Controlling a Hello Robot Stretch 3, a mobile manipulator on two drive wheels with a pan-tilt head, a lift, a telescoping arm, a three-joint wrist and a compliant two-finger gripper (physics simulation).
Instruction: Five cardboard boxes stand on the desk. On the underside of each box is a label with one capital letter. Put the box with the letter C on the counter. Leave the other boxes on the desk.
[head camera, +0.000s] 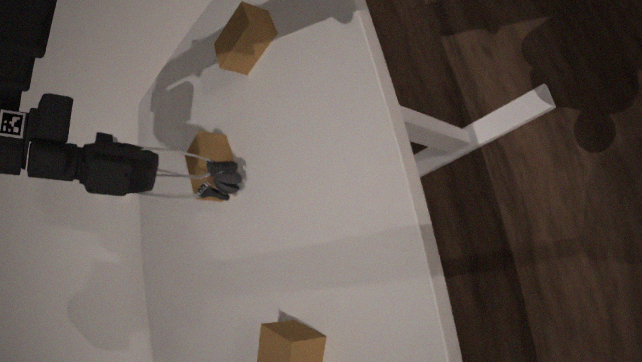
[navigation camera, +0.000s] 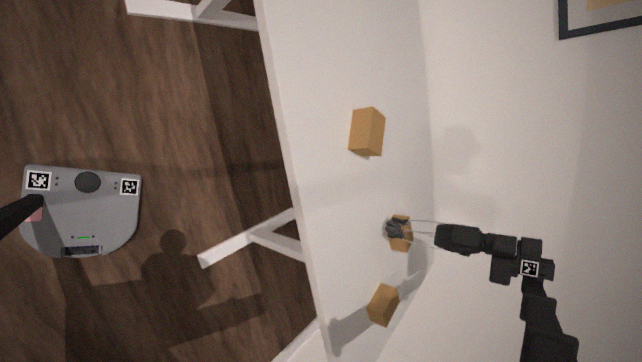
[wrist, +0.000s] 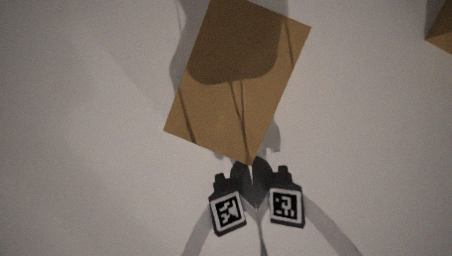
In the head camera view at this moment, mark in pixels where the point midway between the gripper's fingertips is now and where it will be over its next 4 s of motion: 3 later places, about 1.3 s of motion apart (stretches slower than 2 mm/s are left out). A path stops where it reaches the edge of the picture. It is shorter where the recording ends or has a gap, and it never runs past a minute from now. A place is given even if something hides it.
My gripper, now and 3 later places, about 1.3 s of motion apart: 239, 182; 232, 181; 222, 181; 236, 183
